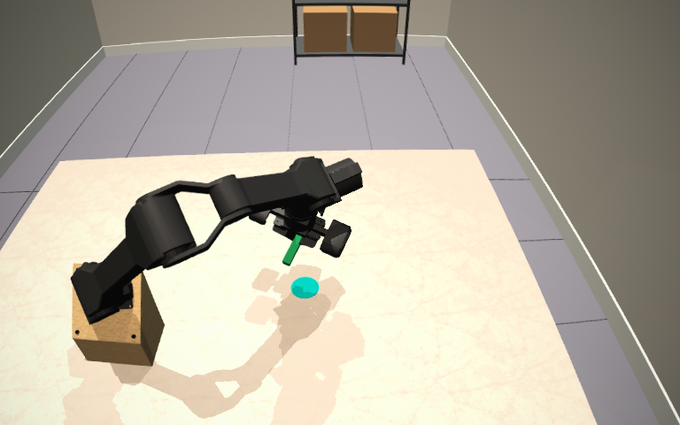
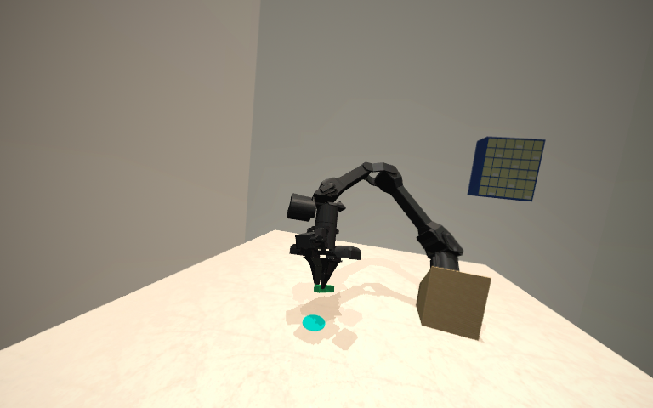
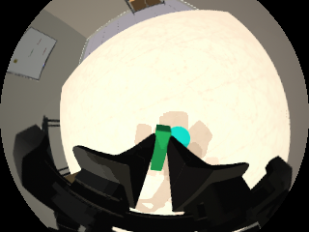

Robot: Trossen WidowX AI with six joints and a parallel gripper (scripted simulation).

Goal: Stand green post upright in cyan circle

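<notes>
Now: gripper tip 10 mm short of the cyan circle, 30 mm to the left of it and 110 mm above it. Round my gripper tip: green post (10 mm behind, 20 mm to the right, 10 mm below).
</notes>
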